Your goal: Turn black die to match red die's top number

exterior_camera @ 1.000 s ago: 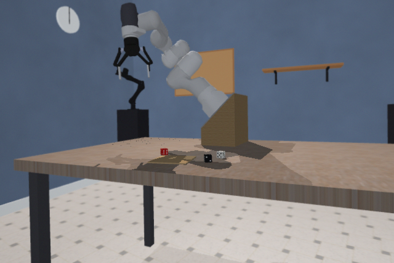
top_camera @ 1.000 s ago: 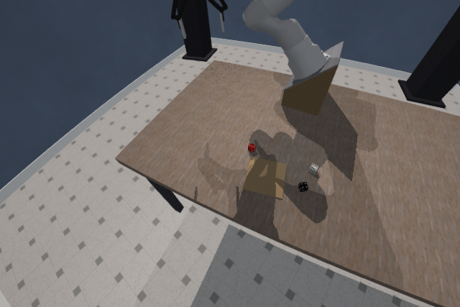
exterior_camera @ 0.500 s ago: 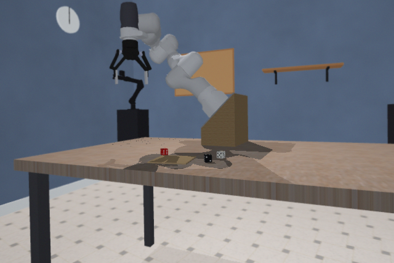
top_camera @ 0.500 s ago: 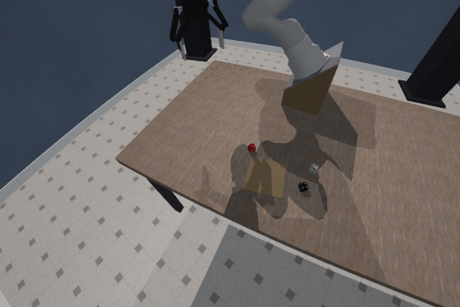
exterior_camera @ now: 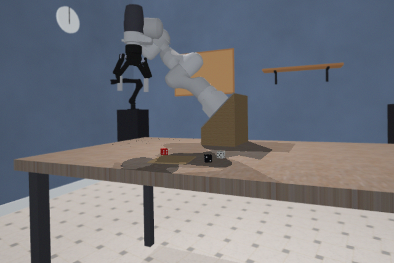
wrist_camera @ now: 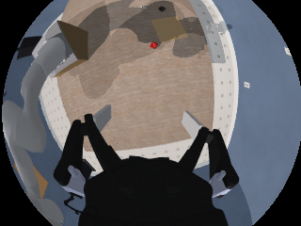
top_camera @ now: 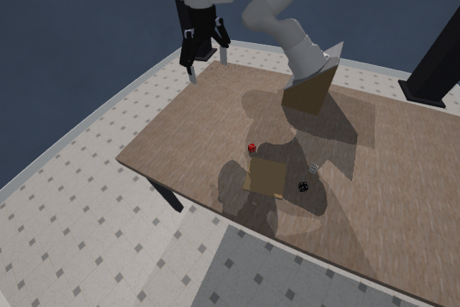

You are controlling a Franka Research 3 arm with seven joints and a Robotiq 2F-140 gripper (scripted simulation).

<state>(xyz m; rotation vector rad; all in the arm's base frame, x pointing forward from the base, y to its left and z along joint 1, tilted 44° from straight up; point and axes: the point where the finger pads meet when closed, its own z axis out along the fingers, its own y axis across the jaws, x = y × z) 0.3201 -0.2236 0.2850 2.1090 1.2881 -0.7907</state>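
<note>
The red die lies 8 cm ahead of my hand, 19 cm to the left of it and 27 cm below it. The rest, counted from my hand: black die: 19 cm ahead, 40 cm to the left, 27 cm below; white die: 10 cm ahead, 43 cm to the left, 27 cm below; tan mat: 18 cm ahead, 27 cm to the left, 29 cm below.
</note>
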